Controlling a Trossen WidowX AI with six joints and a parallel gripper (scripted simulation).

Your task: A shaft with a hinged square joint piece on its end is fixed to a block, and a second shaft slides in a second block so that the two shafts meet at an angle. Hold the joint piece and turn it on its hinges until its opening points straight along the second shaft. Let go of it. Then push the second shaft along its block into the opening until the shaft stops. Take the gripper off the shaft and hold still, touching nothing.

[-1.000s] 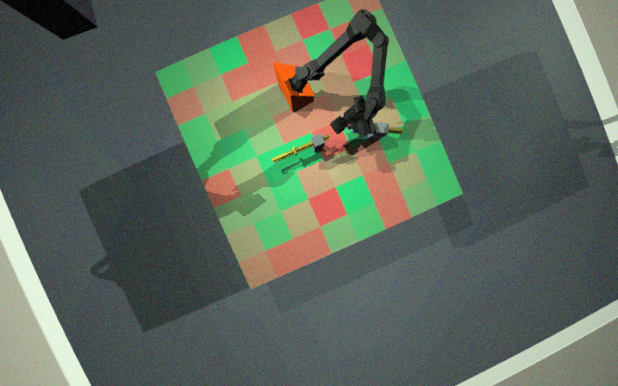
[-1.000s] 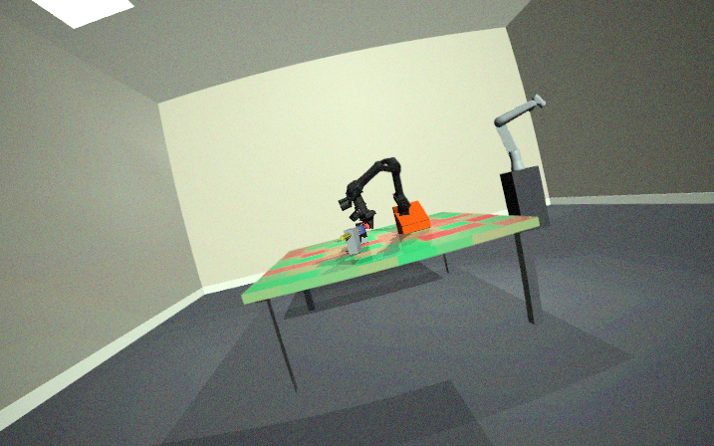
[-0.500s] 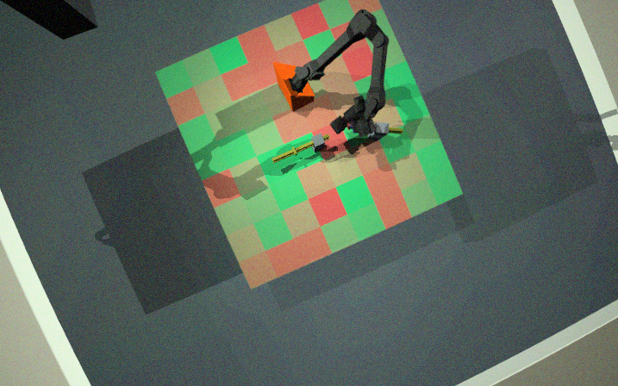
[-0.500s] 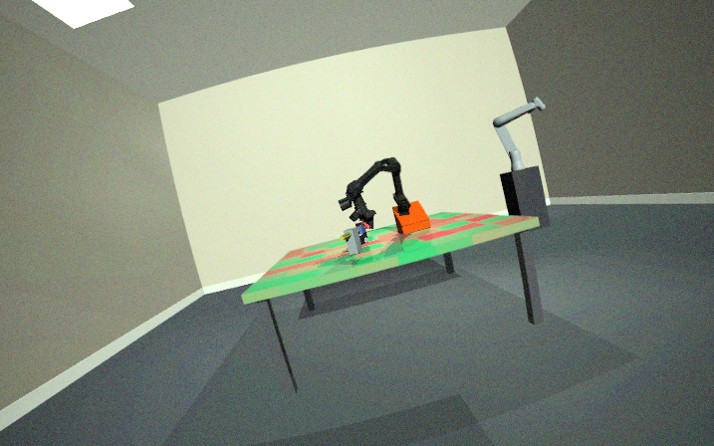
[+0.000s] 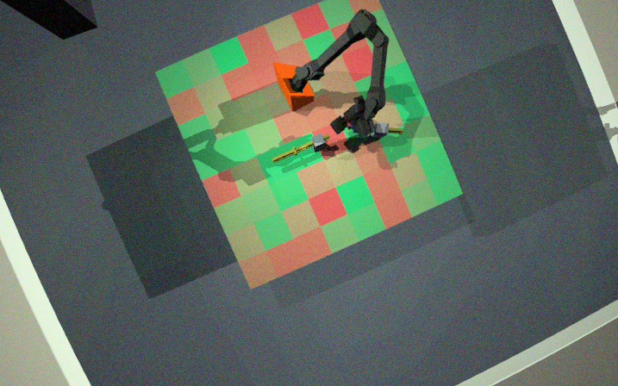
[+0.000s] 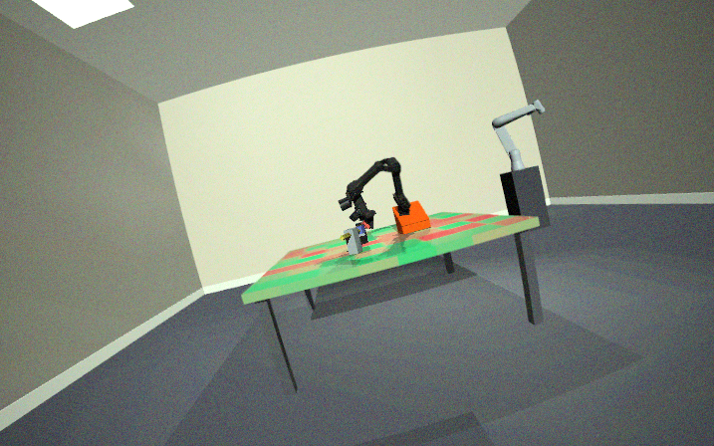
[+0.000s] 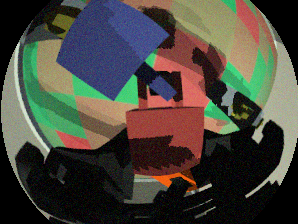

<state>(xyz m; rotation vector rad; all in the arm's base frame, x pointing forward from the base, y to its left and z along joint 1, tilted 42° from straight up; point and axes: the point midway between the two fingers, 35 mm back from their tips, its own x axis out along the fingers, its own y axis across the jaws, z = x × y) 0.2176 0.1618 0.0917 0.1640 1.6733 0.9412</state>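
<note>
The red square joint piece lies 3 cm above my gripper tip, 2 cm ahead of it and 1 cm to the left of it.
</note>
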